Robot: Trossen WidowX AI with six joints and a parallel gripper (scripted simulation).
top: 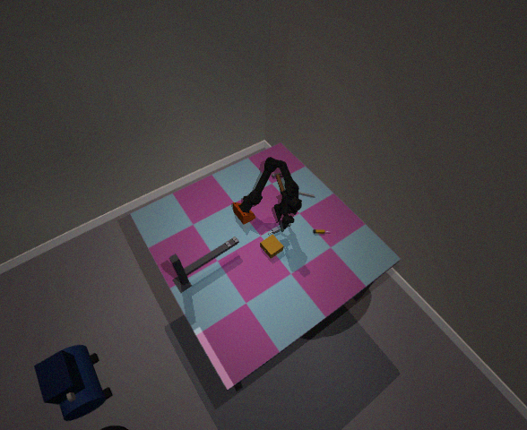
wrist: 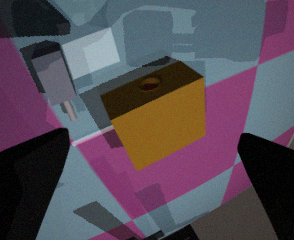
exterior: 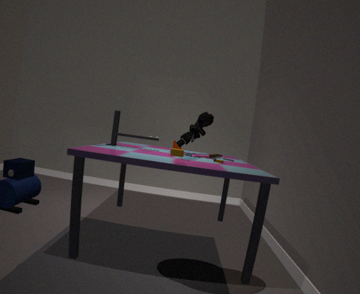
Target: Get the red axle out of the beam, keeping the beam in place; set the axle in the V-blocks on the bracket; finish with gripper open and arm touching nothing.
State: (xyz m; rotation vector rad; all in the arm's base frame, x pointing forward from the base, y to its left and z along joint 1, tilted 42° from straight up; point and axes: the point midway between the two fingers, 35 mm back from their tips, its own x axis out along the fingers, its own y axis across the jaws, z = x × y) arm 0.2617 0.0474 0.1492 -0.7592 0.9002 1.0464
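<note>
The yellow block is 50 mm ahead of my gripper tip, 90 mm to the right of it and 110 mm below it. Round my gripper tip: screwdriver 110 mm ahead, 260 mm to the left, 130 mm below; grey rod 200 mm behind, 350 mm to the left, 130 mm below.
</note>
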